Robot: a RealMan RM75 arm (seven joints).
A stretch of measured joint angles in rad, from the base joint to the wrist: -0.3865 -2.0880 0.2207 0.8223 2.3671 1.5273 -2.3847; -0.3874 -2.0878 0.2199 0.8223 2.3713 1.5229 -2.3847; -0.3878 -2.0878 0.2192 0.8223 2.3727 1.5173 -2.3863; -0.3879 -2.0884 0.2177 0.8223 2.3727 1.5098 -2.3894; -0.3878 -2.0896 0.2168 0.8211 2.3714 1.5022 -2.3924; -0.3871 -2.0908 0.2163 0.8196 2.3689 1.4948 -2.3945; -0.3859 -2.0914 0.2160 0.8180 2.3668 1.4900 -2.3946; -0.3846 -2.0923 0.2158 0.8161 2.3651 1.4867 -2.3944; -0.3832 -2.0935 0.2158 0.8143 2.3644 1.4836 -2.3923; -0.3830 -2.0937 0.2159 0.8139 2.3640 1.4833 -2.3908; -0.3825 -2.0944 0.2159 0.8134 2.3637 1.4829 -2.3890; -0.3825 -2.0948 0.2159 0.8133 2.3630 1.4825 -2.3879; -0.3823 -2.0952 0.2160 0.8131 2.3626 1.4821 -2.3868; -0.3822 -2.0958 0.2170 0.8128 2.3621 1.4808 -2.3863; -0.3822 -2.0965 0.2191 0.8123 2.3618 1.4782 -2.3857; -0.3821 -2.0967 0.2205 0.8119 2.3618 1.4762 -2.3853; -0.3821 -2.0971 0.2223 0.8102 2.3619 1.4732 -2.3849; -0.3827 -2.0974 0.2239 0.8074 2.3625 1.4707 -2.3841
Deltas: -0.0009 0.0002 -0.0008 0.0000 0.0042 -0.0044 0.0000; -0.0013 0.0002 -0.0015 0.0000 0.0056 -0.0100 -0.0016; -0.0014 -0.0004 -0.0030 0.0000 0.0056 -0.0175 -0.0047; -0.0013 -0.0016 -0.0039 -0.0012 0.0043 -0.0251 -0.0077; -0.0006 -0.0028 -0.0044 -0.0027 0.0018 -0.0325 -0.0098; 0.0006 -0.0034 -0.0047 -0.0043 -0.0003 -0.0373 -0.0099; 0.0019 -0.0043 -0.0049 -0.0062 -0.0020 -0.0406 -0.0097; 0.0033 -0.0055 -0.0049 -0.0080 -0.0027 -0.0437 -0.0076; 0.0035 -0.0057 -0.0048 -0.0084 -0.0031 -0.0440 -0.0061; 0.0040 -0.0064 -0.0048 -0.0089 -0.0034 -0.0444 -0.0043; 0.0040 -0.0068 -0.0048 -0.0090 -0.0041 -0.0448 -0.0032; 0.0042 -0.0072 -0.0047 -0.0092 -0.0045 -0.0452 -0.0021; 0.0043 -0.0078 -0.0037 -0.0095 -0.0050 -0.0465 -0.0016; 0.0043 -0.0085 -0.0016 -0.0100 -0.0053 -0.0491 -0.0010; 0.0044 -0.0087 -0.0002 -0.0104 -0.0053 -0.0511 -0.0006; 0.0044 -0.0091 0.0016 -0.0121 -0.0052 -0.0541 -0.0002; 0.0038 -0.0094 0.0032 -0.0149 -0.0046 -0.0566 0.0006
